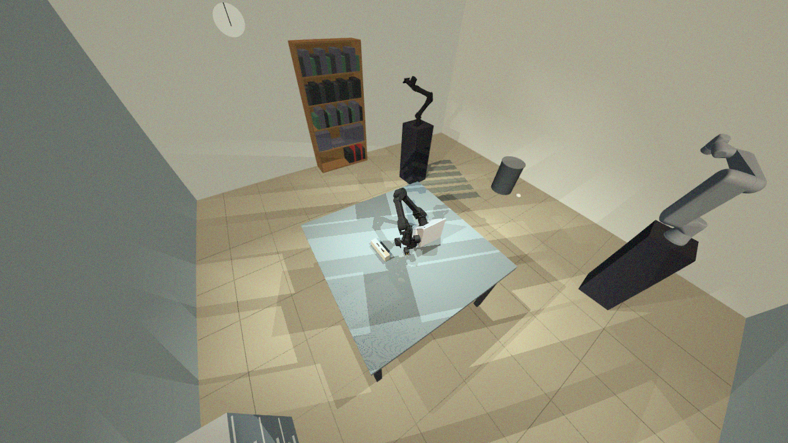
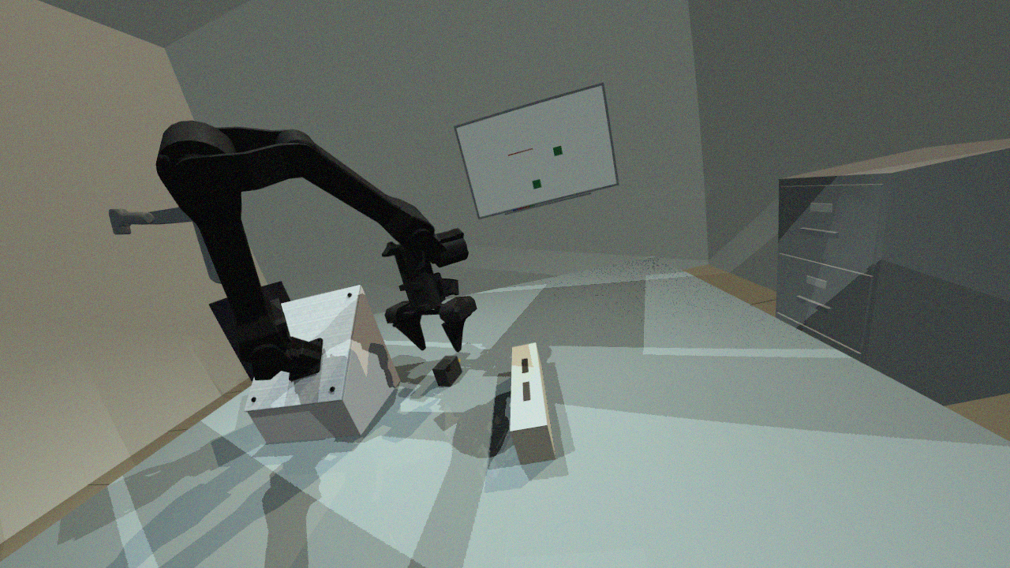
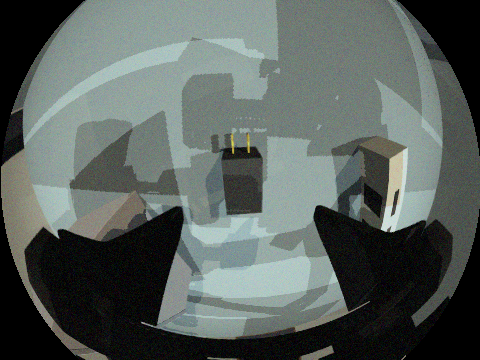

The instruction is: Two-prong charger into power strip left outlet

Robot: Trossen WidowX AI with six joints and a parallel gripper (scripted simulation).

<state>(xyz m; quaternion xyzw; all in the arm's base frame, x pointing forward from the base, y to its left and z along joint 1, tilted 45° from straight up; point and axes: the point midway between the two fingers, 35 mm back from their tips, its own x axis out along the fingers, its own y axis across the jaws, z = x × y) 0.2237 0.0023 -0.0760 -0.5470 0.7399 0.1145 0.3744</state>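
Right now the black two-prong charger is 20 mm to the left of my gripper tip and 50 mm below it.
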